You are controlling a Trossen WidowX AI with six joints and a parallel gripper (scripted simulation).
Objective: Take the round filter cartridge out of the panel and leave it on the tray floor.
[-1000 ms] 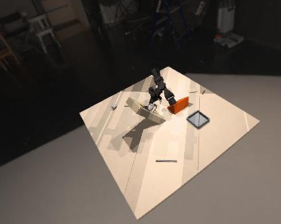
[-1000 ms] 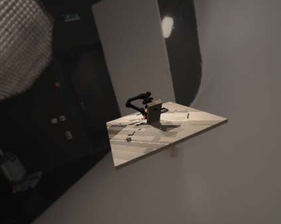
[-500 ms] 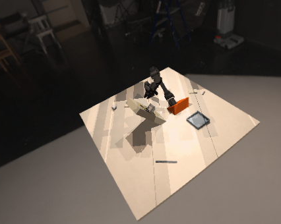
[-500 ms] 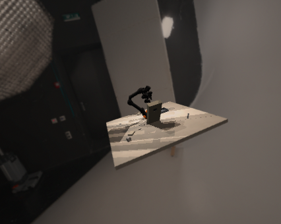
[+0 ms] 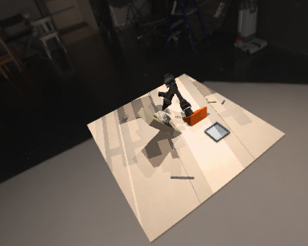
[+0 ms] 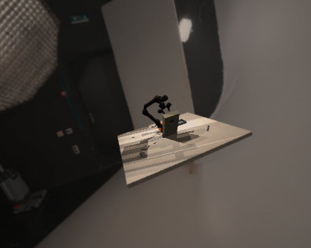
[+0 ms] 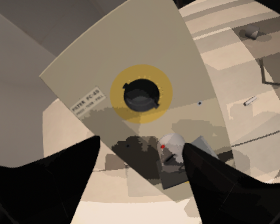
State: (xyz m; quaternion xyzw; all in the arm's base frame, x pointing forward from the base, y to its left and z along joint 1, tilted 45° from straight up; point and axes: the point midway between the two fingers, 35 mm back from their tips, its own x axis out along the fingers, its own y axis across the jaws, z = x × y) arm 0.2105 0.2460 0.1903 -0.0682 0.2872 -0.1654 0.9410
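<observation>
Now: the round grey filter cartridge 10 mm behind my gripper tip and 110 mm below it. From my gripper tip the other things lie so: beige service panel: 40 mm ahead, 10 mm to the right, 130 mm below; dark-rimmed grey tray: 360 mm behind, 230 mm to the left, 290 mm below.
</observation>
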